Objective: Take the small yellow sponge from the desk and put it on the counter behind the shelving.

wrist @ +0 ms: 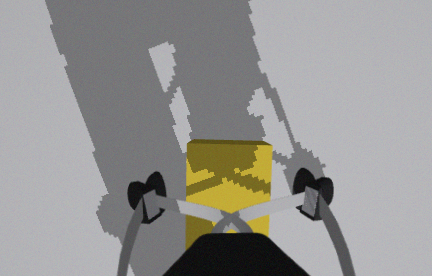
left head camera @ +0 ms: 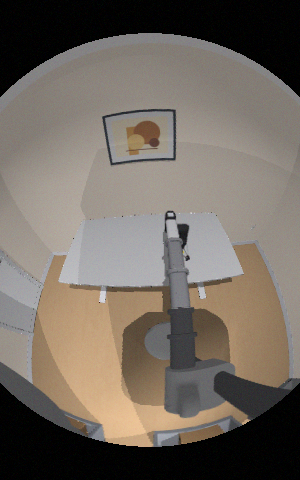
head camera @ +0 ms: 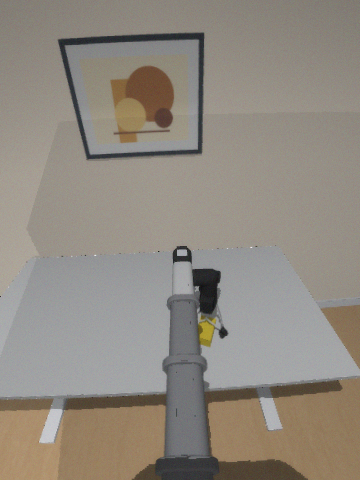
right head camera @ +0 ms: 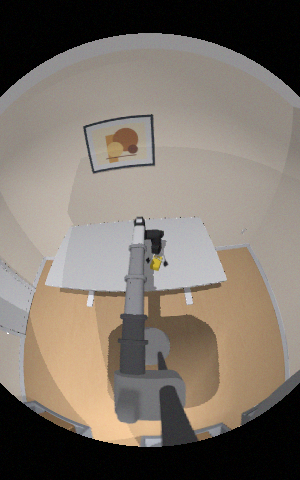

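Where they show: gripper, fingertip midpoint: [wrist: 230,186] [head camera: 206,332] [right head camera: 156,263]; robot's base, link origin: [left head camera: 164,339] [right head camera: 149,344].
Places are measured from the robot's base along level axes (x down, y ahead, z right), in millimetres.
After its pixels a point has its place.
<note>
The yellow sponge [head camera: 205,338] @(x -737, y 572, z 79 mm) [right head camera: 156,266] @(x -737, y 572, z 88 mm) [wrist: 227,200] @(x -737, y 628, z 86 mm) lies flat on the pale grey desk [head camera: 100,320] @(x -693, y 693, z -365 mm) [left head camera: 120,250] @(x -693, y 706, z -370 mm) [right head camera: 90,255] @(x -693, y 710, z -479 mm) [wrist: 380,100] @(x -692, y 659, z 241 mm). In the left head view a sliver of it shows beside the arm. My gripper [right head camera: 157,262] @(x -692, y 626, z 89 mm) [wrist: 230,186] @(x -692, y 626, z 89 mm) is open above the sponge. In the wrist view one fingertip is on each side of it, with a gap to both long sides. The gripper's black body hides the sponge's near end. In the head view the arm hides one fingertip. I cannot make out which piece is the counter behind the shelving.
The telescoping arm [head camera: 186,400] @(x -1108, y 242, z 2 mm) [left head camera: 180,290] @(x -1108, y 230, z 2 mm) [right head camera: 134,295] @(x -1108, y 235, z 4 mm) reaches over the desk's front edge. A wall with a framed picture [head camera: 150,95] @(x -1496, y 1197, z -113 mm) [left head camera: 145,134] @(x -1477, y 1196, z -124 mm) [right head camera: 125,140] @(x -1484, y 1196, z -111 mm) stands behind the desk. Grey-edged units with brown surfaces show at the bottom of both side head views.
</note>
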